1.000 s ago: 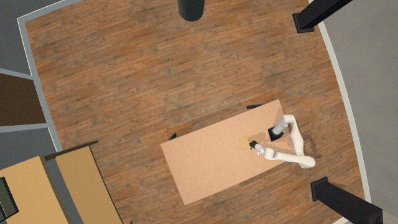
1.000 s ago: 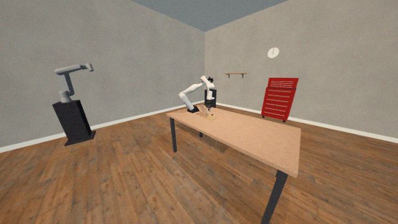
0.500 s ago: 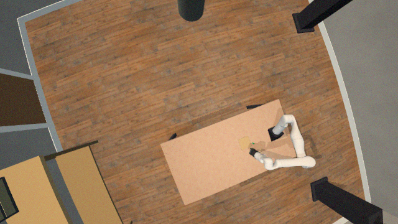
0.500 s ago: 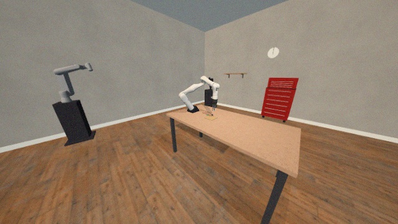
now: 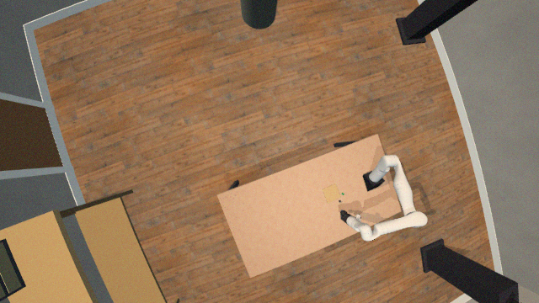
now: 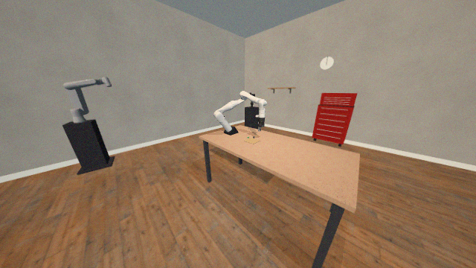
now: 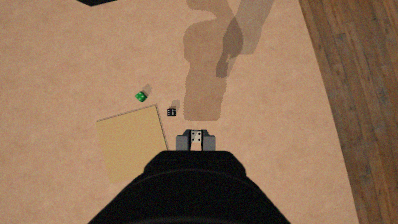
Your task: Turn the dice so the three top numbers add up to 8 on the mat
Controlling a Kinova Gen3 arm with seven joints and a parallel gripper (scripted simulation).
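My hand is 50 mm past the black die, 50 mm to the left of it and 100 mm above it. The rest, counted from my hand: green die 90 mm behind, 110 mm to the right, 100 mm below; then tan mat 10 mm ahead, 140 mm to the right, 110 mm below; then white die 10 mm below.
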